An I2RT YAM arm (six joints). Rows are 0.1 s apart.
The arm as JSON. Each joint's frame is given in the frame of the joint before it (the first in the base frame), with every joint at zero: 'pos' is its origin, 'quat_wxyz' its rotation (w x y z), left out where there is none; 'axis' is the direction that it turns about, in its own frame. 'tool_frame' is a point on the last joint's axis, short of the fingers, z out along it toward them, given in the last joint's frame.
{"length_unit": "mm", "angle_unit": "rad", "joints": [
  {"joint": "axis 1", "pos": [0.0, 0.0, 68.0], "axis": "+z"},
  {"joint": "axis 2", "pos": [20.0, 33.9, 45.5], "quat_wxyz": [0.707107, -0.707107, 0.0, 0.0], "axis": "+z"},
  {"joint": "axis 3", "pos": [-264.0, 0.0, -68.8], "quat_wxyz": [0.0, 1.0, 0.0, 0.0], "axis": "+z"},
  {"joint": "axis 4", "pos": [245.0, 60.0, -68.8], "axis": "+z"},
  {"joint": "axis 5", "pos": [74.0, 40.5, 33.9], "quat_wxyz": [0.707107, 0.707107, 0.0, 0.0], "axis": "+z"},
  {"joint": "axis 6", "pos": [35.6, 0.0, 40.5], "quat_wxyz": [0.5, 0.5, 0.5, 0.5], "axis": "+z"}
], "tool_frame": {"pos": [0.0, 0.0, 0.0], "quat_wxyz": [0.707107, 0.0, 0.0, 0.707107]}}
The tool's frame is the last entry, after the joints.
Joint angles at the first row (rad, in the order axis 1, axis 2, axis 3, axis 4, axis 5, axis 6):
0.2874, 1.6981, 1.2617, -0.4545, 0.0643, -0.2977
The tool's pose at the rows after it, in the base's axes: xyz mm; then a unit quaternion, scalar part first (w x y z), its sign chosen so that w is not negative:
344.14 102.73 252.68 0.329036 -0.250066 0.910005 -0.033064
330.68 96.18 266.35 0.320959 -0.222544 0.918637 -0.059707
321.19 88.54 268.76 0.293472 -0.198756 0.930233 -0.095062
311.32 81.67 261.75 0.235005 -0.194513 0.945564 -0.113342
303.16 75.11 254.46 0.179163 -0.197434 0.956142 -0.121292
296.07 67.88 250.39 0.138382 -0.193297 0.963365 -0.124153
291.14 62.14 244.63 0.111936 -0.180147 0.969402 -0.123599
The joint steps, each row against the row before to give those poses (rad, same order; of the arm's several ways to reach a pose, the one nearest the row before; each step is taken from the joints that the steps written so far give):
0.0107, -0.0446, 0.0000, -0.0546, 0.0168, 0.0312
0.0004, -0.0557, 0.0000, -0.0751, 0.0690, 0.0389
-0.0053, -0.0229, 0.0000, -0.0840, 0.0782, 0.0302
-0.0084, 0.0016, -0.0003, -0.1217, 0.0298, 0.0149
-0.0123, 0.0076, -0.0020, -0.1045, 0.0053, 0.0007
-0.0167, 0.0000, -0.0053, -0.0766, -0.0011, 0.0057
-0.0149, 0.0004, -0.0168, -0.0374, -0.0035, 0.0214

